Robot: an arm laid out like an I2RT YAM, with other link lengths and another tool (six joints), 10 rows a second.
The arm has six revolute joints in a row. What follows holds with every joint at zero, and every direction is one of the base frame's.
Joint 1 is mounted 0.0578 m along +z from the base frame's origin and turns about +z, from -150 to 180 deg.
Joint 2 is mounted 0.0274 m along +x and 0.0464 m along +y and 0.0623 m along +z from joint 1 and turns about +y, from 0 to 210 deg.
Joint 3 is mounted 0.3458 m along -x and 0.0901 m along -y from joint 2 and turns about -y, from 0 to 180 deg.
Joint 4 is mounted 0.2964 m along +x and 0.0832 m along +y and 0.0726 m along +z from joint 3 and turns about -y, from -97 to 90 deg.
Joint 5 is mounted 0.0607 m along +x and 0.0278 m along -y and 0.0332 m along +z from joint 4 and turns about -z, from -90 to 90 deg.
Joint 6 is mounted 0.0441 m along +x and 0.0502 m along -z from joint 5 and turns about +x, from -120 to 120 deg.
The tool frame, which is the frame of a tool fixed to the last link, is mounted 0.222 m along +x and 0.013 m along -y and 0.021 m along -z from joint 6; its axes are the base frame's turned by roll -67.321, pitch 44.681 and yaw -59.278 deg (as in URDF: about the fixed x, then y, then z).
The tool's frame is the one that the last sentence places.
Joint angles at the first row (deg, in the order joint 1, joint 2, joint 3, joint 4, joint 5, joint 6):
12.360 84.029 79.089 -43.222 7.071 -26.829
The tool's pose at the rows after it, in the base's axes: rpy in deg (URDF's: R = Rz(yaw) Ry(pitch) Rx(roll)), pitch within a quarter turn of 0, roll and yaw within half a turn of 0; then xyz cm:
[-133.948 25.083 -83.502 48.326 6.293 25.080]
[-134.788 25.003 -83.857 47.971 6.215 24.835]
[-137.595 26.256 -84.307 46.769 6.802 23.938]
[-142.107 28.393 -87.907 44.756 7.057 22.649]
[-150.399 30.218 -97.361 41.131 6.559 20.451]
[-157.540 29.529 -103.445 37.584 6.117 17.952]
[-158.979 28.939 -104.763 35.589 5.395 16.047]
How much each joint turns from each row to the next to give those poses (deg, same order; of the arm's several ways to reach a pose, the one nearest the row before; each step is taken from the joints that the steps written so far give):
0.000 0.000 0.001 -0.022 0.000 0.000
-0.001 -0.021 0.000 -0.787 -0.001 -0.001
0.110 -0.001 0.000 -2.426 -1.595 0.481
0.067 0.001 0.000 -3.891 -1.223 2.908
-0.045 0.086 -0.569 -6.316 -0.351 6.469
-0.022 -0.524 -2.906 -3.782 -0.568 3.016
-0.414 -2.382 -5.224 1.443 0.045 0.198

